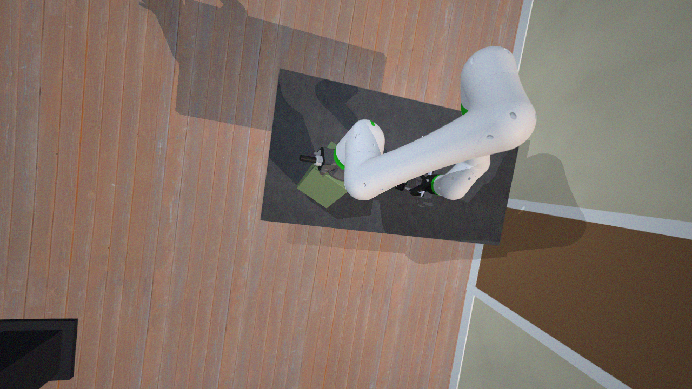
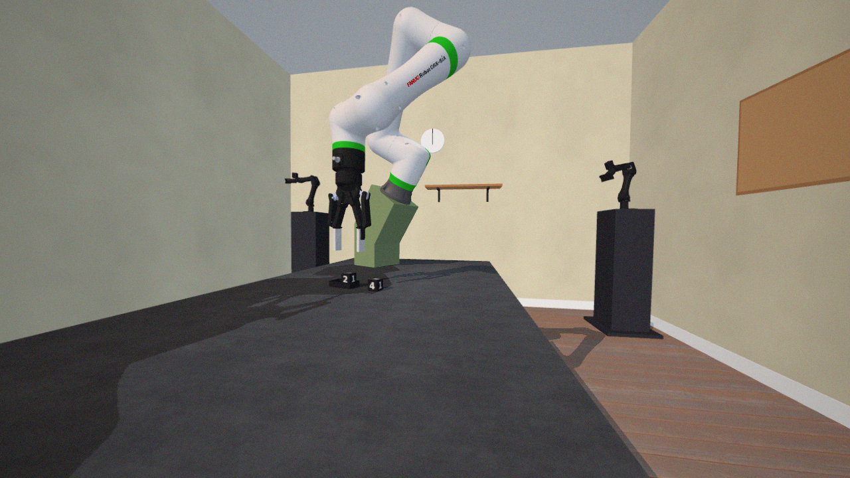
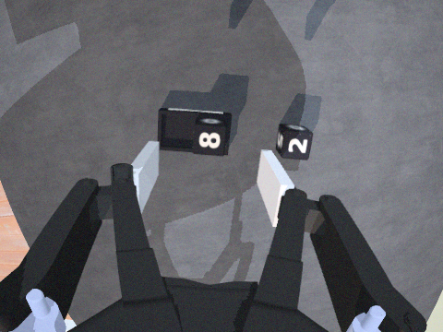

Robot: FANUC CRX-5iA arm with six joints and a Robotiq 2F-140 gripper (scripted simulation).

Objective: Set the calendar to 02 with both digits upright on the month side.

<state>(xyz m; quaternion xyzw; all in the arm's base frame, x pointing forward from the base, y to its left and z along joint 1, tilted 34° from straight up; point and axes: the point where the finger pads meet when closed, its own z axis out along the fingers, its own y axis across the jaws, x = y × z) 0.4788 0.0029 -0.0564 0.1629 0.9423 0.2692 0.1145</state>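
Now: hand 1 cm past the black tray, 2 cm to the left of it and 12 cm above it. Round my hand: black number cube 2 cm ahead, 9 cm to the left, 12 cm below.
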